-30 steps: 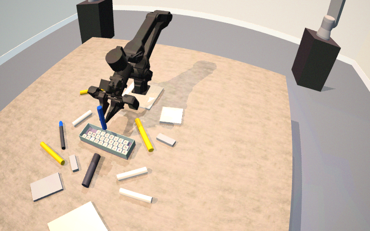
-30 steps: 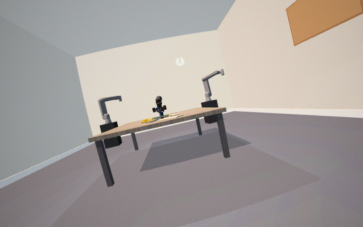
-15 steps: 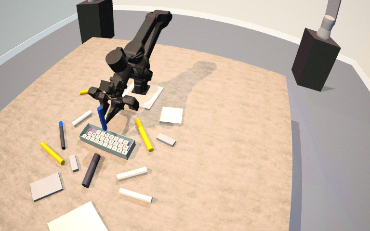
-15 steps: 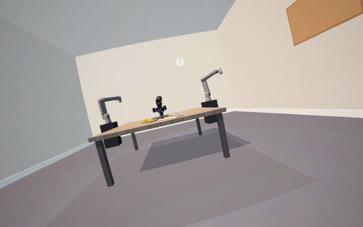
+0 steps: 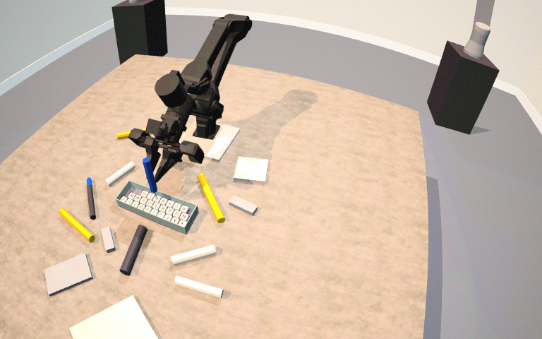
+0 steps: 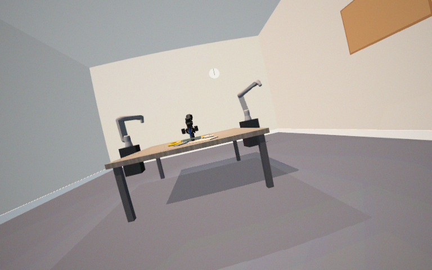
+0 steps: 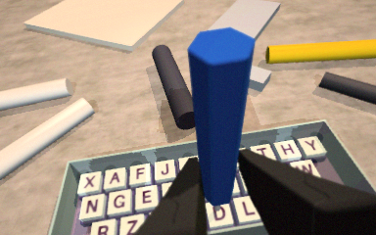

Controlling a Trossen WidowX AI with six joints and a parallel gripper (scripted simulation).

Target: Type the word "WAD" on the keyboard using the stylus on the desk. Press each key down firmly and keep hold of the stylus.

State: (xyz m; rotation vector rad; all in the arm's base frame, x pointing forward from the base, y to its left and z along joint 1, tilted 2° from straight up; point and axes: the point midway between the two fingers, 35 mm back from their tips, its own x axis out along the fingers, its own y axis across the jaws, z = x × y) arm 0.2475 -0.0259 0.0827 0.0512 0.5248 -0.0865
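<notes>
My gripper tip is now 2 cm above the blue stylus. From my gripper tip the other things lie so: W key (7 cm to the right, 6 cm below, 1 cm ahead); yellow cylinder (22 cm behind, 18 cm to the right, 7 cm below).
</notes>
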